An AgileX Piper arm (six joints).
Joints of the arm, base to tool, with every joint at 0 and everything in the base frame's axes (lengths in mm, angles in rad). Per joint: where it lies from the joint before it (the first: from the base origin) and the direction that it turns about. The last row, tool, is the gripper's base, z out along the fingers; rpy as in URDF.
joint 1: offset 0 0 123 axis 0 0 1
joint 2: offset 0 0 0 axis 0 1 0
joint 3: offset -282.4 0 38.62 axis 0 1 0
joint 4: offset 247.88 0 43.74 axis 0.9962 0 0.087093
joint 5: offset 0 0 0 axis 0 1 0
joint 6: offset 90.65 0 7.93 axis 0.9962 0 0.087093
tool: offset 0 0 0 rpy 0 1.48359 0
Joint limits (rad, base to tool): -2.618..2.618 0..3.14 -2.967..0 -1.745..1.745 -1.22..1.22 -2.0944..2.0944
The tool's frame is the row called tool.
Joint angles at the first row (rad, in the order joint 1, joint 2, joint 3, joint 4, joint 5, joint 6):
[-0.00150, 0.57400, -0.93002, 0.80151, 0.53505, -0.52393]
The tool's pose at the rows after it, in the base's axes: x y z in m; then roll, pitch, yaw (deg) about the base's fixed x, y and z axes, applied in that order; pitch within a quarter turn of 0, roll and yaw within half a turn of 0:
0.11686, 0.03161, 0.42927, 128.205, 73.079, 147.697
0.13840, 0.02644, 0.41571, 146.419, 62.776, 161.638
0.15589, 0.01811, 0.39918, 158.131, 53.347, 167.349
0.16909, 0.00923, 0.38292, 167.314, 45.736, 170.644
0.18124, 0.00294, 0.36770, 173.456, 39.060, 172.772
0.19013, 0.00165, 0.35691, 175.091, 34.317, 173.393
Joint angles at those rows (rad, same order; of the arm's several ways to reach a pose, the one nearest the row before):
[-0.00160, 0.69485, -0.98206, 0.60642, 0.66005, -0.33489]
[-0.00156, 0.78579, -1.02109, 0.42963, 0.78004, -0.16429]
[-0.00150, 0.86433, -1.04135, 0.26401, 0.88277, -0.03702]
[-0.00148, 0.92969, -1.04702, 0.12730, 0.96247, 0.04029]
[-0.00146, 0.99368, -1.04811, 0.04125, 1.02385, 0.07532]
[-0.00147, 1.04205, -1.04904, 0.02430, 1.06114, 0.08212]

